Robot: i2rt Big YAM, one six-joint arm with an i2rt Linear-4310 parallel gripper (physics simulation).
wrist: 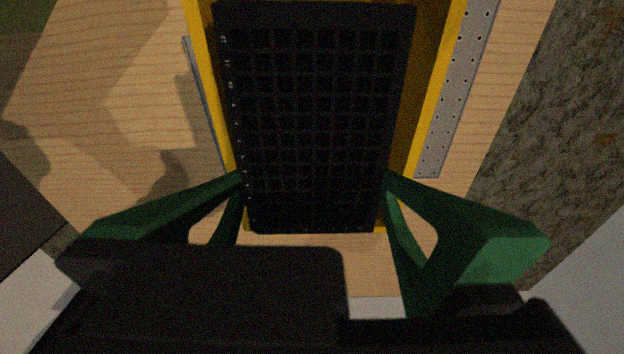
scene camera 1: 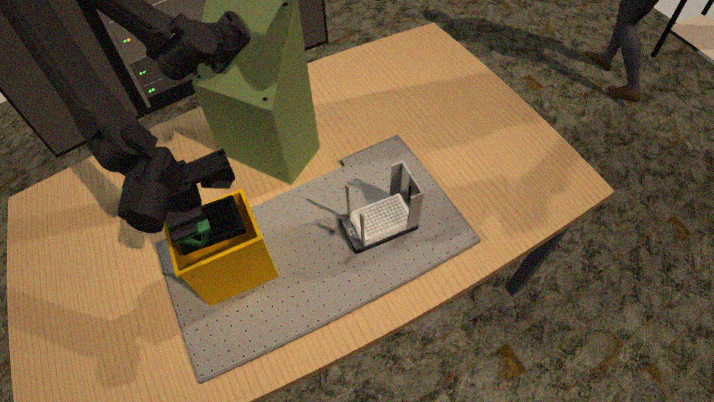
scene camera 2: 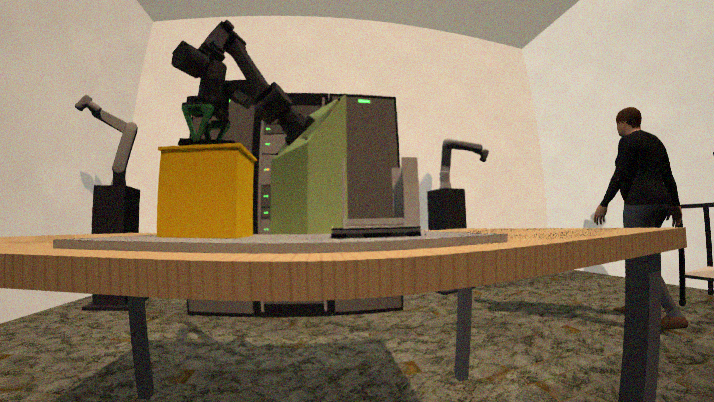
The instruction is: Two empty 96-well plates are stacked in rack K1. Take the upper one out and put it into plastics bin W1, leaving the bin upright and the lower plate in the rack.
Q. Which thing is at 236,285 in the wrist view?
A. My gripper.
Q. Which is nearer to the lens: the black 96-well plate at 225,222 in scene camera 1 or the white 96-well plate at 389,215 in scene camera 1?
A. The black 96-well plate.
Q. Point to a yellow bin W1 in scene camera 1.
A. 220,271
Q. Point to a yellow bin W1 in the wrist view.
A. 434,37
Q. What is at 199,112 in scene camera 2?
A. My gripper.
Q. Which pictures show the yellow bin W1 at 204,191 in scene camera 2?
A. The wrist view, scene camera 1 and scene camera 2: all of them.
